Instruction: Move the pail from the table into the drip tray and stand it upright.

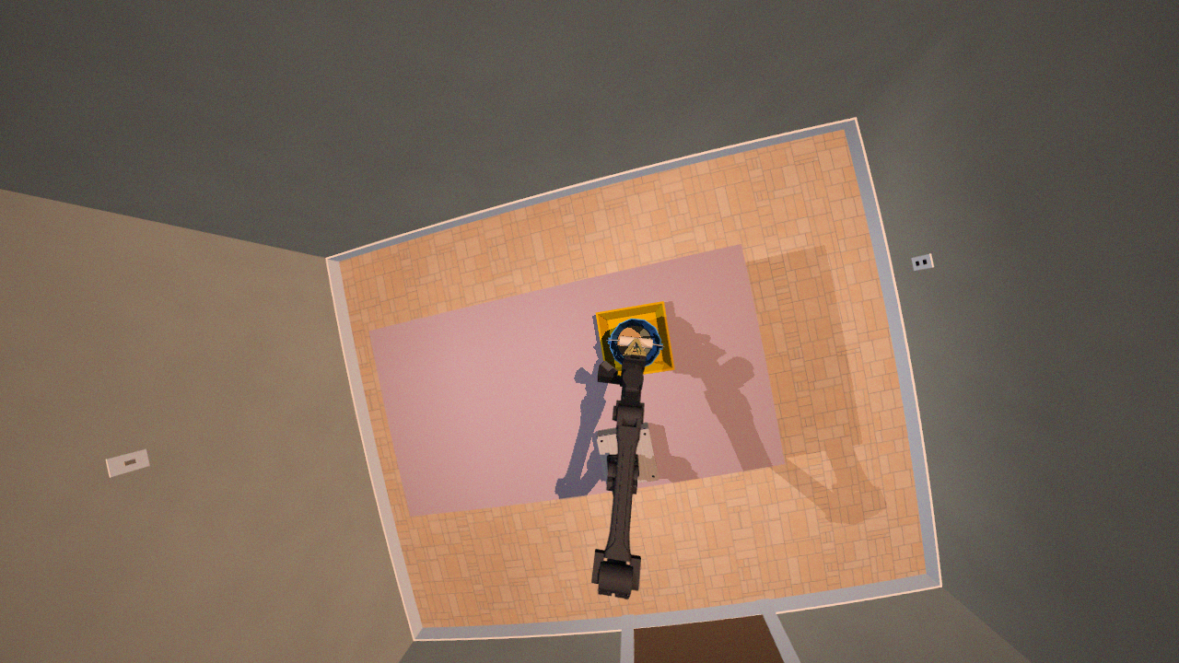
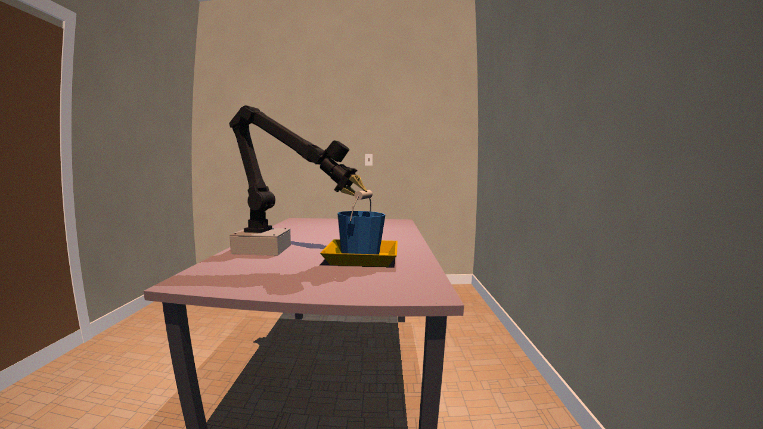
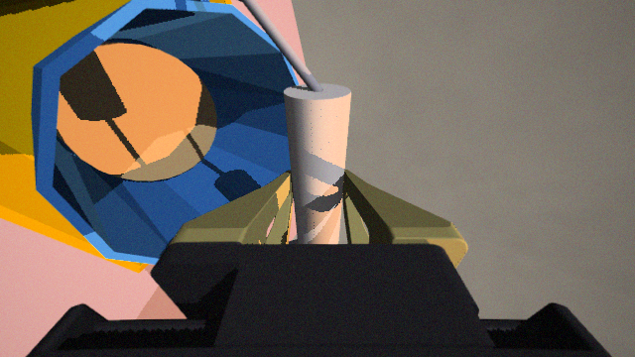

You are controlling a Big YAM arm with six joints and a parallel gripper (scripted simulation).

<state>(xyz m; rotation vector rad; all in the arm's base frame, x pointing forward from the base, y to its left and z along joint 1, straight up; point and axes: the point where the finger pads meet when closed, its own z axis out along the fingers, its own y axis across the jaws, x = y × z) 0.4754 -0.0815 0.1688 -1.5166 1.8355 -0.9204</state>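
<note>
My hand is 100 mm above the blue pail. Round my hand: yellow drip tray (230 mm below); then pail handle (30 mm below).
</note>
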